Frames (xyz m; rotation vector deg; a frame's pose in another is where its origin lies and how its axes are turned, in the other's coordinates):
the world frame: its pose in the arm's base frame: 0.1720 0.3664 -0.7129 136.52 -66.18 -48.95
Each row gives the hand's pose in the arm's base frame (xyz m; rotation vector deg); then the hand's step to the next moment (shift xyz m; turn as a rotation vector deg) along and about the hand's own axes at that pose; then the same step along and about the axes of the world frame.
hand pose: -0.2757 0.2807 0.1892 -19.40 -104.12 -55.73
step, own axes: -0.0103 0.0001 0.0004 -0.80 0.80 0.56
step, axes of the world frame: 0.0036 -0.0089 0.0037 -0.47 -1.17 -0.07
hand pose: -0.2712 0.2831 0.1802 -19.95 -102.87 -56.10
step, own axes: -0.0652 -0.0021 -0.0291 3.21 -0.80 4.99
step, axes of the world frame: 0.0500 -0.0499 0.0108 -5.17 2.31 1.94
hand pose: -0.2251 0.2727 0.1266 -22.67 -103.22 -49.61
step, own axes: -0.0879 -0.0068 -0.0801 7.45 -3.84 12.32
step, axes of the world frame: 0.1055 -0.0552 -0.0016 -11.87 6.40 6.35
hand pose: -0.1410 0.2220 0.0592 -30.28 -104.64 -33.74
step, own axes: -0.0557 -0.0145 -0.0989 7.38 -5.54 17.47
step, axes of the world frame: 0.1099 -0.0148 -0.0282 -15.04 7.06 10.70
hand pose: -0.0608 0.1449 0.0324 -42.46 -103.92 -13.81
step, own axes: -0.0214 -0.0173 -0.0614 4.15 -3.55 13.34
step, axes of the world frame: 0.0594 0.0108 -0.0296 -10.60 4.18 8.83
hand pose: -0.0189 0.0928 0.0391 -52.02 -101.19 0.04
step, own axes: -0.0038 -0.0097 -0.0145 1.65 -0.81 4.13
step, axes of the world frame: 0.0128 0.0089 -0.0087 -3.61 1.07 2.50
